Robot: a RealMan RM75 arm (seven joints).
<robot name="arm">
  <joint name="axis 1" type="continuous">
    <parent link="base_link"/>
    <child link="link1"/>
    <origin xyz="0 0 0.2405"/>
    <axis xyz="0 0 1"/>
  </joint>
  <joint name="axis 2" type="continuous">
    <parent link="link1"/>
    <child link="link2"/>
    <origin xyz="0 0 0"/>
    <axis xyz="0 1 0"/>
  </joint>
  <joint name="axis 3" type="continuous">
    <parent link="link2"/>
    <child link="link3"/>
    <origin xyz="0 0 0.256"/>
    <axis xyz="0 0 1"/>
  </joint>
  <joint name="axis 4" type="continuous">
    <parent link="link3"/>
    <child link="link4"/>
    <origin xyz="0 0 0"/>
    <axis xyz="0 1 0"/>
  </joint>
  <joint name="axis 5" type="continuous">
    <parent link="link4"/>
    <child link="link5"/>
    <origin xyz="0 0 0.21"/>
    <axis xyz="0 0 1"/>
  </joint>
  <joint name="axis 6" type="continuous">
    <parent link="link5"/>
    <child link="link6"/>
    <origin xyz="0 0 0"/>
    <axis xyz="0 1 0"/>
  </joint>
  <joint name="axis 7" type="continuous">
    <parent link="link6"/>
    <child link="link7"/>
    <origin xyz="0 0 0.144"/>
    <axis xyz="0 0 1"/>
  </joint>
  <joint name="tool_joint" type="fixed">
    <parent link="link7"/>
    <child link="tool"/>
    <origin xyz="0 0 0"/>
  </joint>
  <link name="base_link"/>
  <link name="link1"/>
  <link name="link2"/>
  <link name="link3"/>
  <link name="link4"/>
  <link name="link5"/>
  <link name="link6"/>
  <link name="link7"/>
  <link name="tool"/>
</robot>
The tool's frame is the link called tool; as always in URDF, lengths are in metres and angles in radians. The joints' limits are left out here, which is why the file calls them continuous.
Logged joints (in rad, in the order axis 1, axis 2, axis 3, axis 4, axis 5, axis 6, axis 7), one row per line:
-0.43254, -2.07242, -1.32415, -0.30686, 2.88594, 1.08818, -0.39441
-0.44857, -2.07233, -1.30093, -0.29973, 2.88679, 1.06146, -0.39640
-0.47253, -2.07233, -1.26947, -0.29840, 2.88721, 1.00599, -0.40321
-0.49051, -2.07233, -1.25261, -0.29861, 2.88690, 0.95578, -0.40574
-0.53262, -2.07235, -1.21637, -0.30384, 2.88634, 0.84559, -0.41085
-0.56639, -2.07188, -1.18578, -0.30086, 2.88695, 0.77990, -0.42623
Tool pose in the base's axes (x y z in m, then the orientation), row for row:
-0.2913, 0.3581, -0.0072, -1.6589, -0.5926, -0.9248
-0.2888, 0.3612, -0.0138, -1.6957, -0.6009, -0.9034
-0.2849, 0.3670, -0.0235, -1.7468, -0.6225, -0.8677
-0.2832, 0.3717, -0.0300, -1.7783, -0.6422, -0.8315
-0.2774, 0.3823, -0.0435, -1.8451, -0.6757, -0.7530
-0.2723, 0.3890, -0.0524, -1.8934, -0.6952, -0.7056
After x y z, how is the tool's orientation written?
As a rotation vector, in radians.
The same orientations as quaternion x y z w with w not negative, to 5 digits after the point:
-0.69926, -0.24979, -0.38982, 0.54468
-0.71176, -0.25223, -0.37920, 0.53478
-0.72865, -0.25967, -0.36195, 0.52022
-0.73932, -0.26699, -0.34569, 0.51247
-0.76152, -0.27888, -0.31078, 0.49572
-0.77659, -0.28514, -0.28941, 0.48150

